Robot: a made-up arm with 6 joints.
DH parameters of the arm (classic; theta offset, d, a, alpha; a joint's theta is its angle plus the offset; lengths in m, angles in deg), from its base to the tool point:
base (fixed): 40.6 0 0.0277 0
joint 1: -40.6 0.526 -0.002 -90
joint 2: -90 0 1.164 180
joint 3: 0 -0.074 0.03 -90
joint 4: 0 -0.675 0.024 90
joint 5: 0 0.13 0.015 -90
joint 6: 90 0.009 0.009 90
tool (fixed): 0 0.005 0 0
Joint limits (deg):
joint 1: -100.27..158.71
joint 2: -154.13..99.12
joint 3: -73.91..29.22
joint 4: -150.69..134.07
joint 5: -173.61..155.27
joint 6: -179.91..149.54
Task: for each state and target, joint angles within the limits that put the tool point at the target. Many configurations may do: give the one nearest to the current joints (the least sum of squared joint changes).
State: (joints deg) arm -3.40 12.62 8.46 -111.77 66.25 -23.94
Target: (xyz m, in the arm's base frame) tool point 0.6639 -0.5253 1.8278
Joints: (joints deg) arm -50.55 9.60 29.22 -138.16 73.40 -18.75
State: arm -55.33 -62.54 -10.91 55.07 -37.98 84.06
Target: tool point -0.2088 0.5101 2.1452
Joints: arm -60.04 -35.83 29.22 62.04 -40.60 84.09
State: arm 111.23 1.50 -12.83 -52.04 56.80 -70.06
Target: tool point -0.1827 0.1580 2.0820
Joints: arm 157.79 -12.52 29.22 -34.07 53.05 -67.47
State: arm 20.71 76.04 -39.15 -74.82 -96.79 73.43
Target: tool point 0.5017 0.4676 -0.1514
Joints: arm 40.41 99.12 -28.64 -82.68 -110.11 44.29
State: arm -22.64 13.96 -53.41 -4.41 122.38 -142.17
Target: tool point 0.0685 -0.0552 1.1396
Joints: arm -10.28 -20.08 -66.39 -14.39 122.25 -140.78
